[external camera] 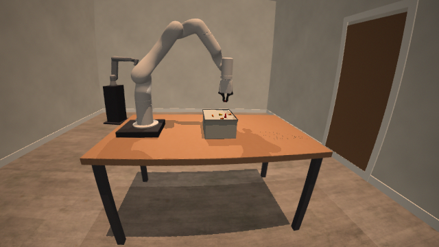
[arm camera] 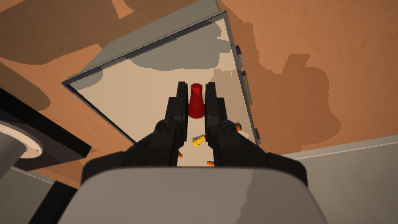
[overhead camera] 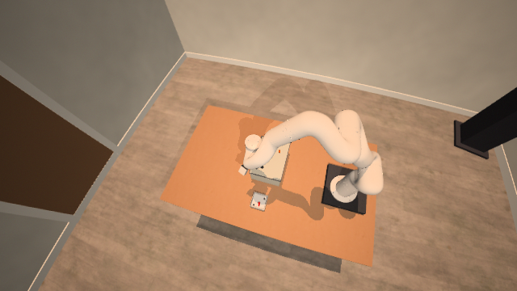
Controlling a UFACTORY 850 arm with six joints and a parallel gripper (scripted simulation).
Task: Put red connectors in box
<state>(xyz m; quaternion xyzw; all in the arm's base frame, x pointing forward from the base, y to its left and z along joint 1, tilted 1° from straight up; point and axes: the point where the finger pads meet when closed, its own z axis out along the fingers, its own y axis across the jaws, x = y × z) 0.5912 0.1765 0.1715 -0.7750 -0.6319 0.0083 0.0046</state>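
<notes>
Now: hand 100 mm past the steel junction box, 160 mm to the right of it and 220 mm above it. Round my hand: tool case: 40 mm behind, 130 mm to the right, 130 mm below; then yellow connector: 30 mm behind, 150 mm to the right, 80 mm below.
</notes>
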